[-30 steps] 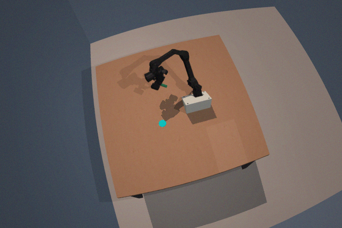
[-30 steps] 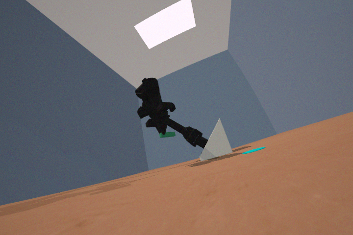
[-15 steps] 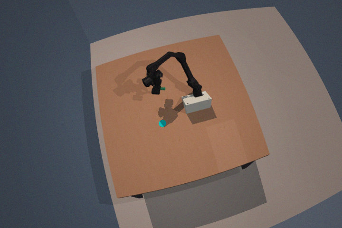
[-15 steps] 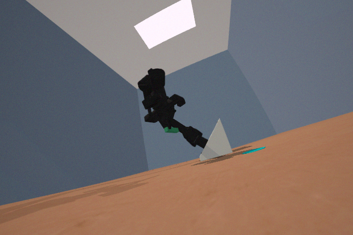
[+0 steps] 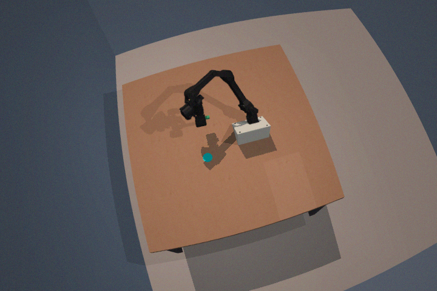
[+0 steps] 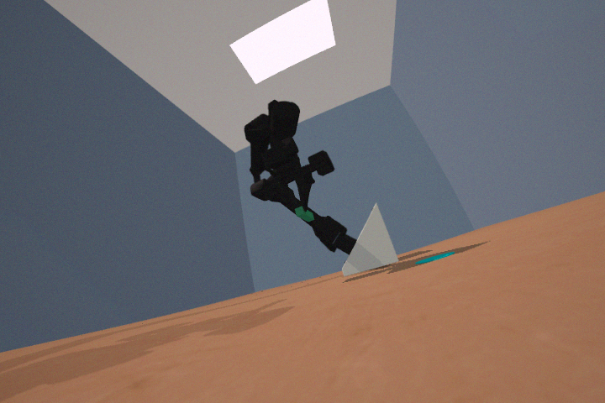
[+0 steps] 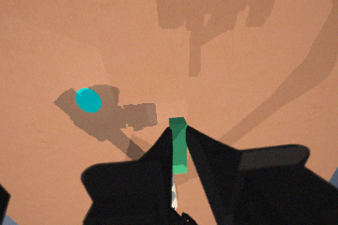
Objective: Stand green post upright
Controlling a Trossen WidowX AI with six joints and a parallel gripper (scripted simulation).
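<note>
Right now my gripper tip is 2 cm past the green post. From my gripper tip the other things lie so: cyan circle: 2 cm ahead, 20 cm to the left, 15 cm below.
</note>
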